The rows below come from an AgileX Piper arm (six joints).
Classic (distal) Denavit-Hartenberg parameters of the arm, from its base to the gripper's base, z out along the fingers. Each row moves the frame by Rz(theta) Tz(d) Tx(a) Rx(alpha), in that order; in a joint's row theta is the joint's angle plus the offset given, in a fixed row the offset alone. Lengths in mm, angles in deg.
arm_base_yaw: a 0, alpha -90, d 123, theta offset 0
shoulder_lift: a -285, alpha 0, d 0, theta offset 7.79
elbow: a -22, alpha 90, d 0, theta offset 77.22
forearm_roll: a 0, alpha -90, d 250.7, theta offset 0
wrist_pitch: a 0, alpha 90, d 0, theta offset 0
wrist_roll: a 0, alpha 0, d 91, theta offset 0
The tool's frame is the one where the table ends.
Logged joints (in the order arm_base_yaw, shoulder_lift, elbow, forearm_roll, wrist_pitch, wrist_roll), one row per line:
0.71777 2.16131 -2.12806 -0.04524 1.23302 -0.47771
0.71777 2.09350 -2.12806 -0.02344 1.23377 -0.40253
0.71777 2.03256 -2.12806 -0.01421 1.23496 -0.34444
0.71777 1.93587 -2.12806 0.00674 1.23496 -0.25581
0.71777 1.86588 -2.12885 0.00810 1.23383 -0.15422
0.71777 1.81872 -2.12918 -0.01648 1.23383 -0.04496
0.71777 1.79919 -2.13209 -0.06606 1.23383 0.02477
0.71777 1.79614 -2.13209 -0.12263 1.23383 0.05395
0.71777 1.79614 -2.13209 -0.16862 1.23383 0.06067
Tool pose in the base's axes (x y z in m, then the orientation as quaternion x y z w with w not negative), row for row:
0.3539 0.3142 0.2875 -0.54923 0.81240 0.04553 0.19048
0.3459 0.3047 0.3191 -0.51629 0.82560 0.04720 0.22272
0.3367 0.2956 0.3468 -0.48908 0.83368 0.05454 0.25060
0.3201 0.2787 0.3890 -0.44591 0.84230 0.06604 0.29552
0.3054 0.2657 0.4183 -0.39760 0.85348 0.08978 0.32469
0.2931 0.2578 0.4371 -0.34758 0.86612 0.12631 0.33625
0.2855 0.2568 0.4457 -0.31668 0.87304 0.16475 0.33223
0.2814 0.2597 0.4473 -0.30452 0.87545 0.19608 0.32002
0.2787 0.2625 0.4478 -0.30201 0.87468 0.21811 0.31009
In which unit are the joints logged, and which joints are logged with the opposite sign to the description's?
The joints are logged in radians. Opposite sign: forearm_roll.
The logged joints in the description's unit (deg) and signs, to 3 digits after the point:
41.125 123.834 -121.929 2.592 70.647 -27.371
41.125 119.949 -121.929 1.343 70.690 -23.063
41.125 116.457 -121.929 0.814 70.758 -19.735
41.125 110.917 -121.929 -0.386 70.758 -14.657
41.125 106.907 -121.974 -0.464 70.693 -8.836
41.125 104.205 -121.993 0.944 70.693 -2.576
41.125 103.086 -122.160 3.785 70.693 1.419
41.125 102.911 -122.160 7.026 70.693 3.091
41.125 102.911 -122.160 9.661 70.693 3.476

